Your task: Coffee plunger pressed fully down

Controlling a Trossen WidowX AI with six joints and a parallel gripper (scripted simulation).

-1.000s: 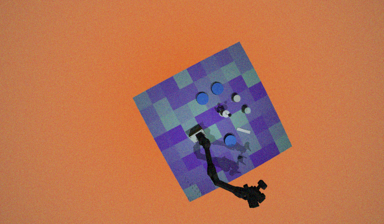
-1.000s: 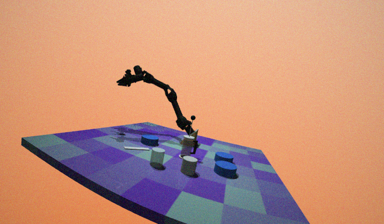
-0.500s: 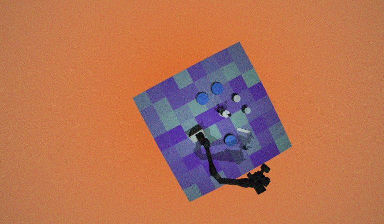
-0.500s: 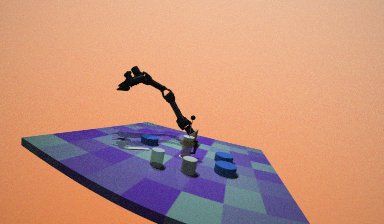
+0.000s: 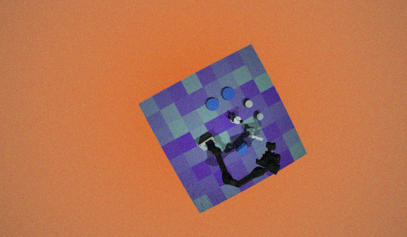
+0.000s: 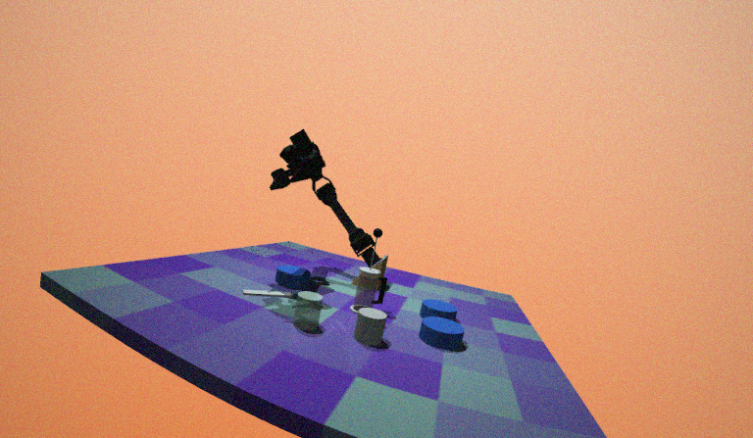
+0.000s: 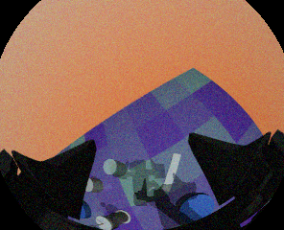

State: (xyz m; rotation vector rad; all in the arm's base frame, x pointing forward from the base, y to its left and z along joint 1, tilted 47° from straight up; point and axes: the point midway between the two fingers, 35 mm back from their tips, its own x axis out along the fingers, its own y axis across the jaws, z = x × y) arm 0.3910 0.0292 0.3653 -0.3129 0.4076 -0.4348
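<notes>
Right now the coffee press is 31 cm to the left of my gripper tip, 21 cm below it and 11 cm behind it.
</notes>
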